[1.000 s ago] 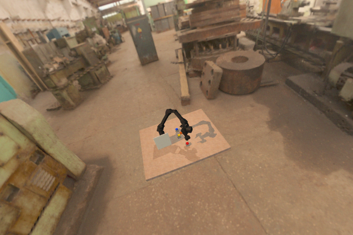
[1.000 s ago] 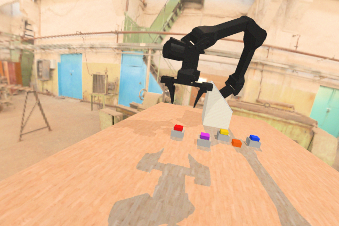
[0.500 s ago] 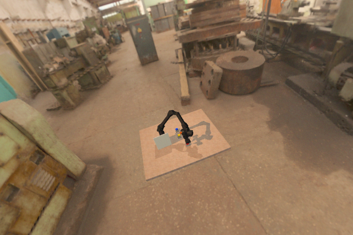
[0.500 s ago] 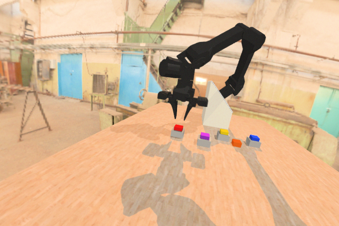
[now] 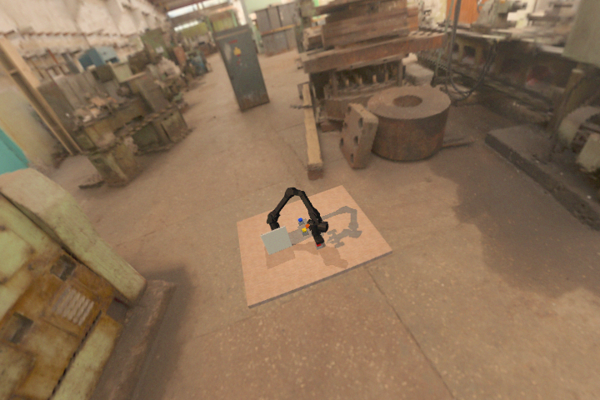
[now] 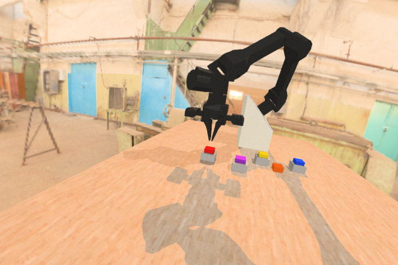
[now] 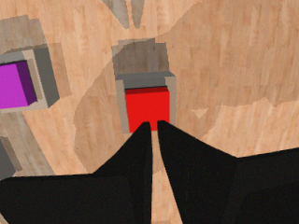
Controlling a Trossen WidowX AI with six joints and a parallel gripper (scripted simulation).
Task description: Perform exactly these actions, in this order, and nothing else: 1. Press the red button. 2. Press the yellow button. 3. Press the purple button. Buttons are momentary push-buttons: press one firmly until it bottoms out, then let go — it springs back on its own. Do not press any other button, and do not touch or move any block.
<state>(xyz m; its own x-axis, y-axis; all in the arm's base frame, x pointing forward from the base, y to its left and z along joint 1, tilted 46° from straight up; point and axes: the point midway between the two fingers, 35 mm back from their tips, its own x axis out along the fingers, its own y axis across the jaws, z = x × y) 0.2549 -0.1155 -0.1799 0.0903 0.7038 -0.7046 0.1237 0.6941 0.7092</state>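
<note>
The red button lies 30 mm below my gripper tip. From my gripper tip the other things lie so: yellow button: 30 mm behind, 200 mm to the left, 30 mm below; purple button: 40 mm ahead, 100 mm to the left, 30 mm below; orange block: 10 mm ahead, 240 mm to the left, 60 mm below.
</note>
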